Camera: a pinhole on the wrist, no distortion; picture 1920 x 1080 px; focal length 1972.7 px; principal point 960.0 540.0 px. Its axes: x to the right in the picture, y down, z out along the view. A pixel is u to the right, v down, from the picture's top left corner.
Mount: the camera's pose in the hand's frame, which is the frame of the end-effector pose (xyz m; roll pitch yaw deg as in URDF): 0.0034 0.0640 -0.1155 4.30 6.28 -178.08
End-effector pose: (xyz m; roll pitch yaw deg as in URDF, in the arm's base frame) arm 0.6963 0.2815 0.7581 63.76 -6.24 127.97
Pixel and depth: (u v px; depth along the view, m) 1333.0 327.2 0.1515
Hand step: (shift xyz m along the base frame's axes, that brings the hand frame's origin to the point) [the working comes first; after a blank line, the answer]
In the camera's frame: 0.0286 -0.0163 0.1515

0.0222 -0.0491 0.0891
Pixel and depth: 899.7 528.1 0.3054
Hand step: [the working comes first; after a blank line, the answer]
In the camera's frame: -0.0093 -0.0018 0.3054

0.1263 0.0492 0.1587
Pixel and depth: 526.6 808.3 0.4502
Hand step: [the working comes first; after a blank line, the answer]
In the camera's frame: -0.0989 0.0612 0.4502

0.2115 0.2060 0.1921
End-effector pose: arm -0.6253 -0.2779 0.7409 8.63 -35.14 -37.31
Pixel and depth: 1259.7 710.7 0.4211
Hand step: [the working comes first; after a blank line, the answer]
In the camera's frame: 0.0640 0.0364 0.4211

-0.2014 0.1664 0.1863
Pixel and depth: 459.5 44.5 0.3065
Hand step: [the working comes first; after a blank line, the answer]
In the camera's frame: -0.0778 -0.0770 0.3065

0.0127 0.1596 0.2004
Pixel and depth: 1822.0 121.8 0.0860
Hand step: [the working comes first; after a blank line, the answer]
In the camera's frame: 0.0376 -0.0182 0.0860

0.0370 0.0868 -0.0435
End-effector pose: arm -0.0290 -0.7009 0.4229 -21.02 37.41 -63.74
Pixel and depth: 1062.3 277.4 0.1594
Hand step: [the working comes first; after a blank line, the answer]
In the camera's frame: 0.0083 -0.0212 0.1594

0.0861 0.0610 0.0163
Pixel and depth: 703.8 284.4 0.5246
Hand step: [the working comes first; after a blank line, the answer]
In the camera's frame: -0.0681 -0.0680 0.5246

0.3638 -0.0458 0.2462
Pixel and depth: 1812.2 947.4 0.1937
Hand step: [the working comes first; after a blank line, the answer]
In the camera's frame: 0.0837 0.0400 0.1937

0.0310 0.0682 0.1031
